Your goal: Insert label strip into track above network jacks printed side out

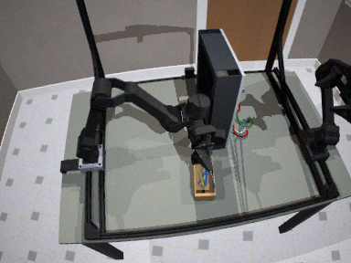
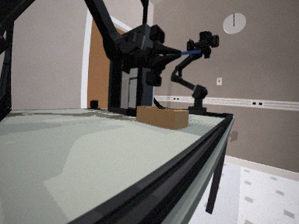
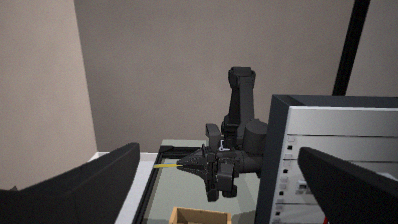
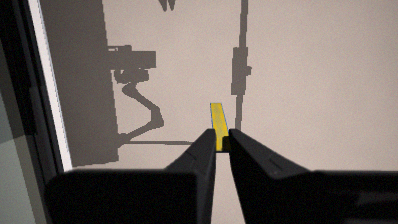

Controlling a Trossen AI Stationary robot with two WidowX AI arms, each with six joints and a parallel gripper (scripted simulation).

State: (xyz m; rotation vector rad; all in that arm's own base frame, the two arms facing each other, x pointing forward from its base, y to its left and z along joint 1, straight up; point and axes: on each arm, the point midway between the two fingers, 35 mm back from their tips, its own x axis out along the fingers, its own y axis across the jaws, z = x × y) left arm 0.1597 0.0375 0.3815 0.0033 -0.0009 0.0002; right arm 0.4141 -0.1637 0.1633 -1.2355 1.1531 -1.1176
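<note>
Right now the label strip is 50 mm ahead of my right hand and 10 mm to the left of it. Also, from my right hand: box: 200 mm below, 30 mm behind, 10 mm to the left.
My left gripper is now 12 cm short of the label strip, 34 cm to the left of it and 22 cm above it. Also, from my left hand: box: 4 cm ahead, 34 cm to the right, 42 cm below.
</note>
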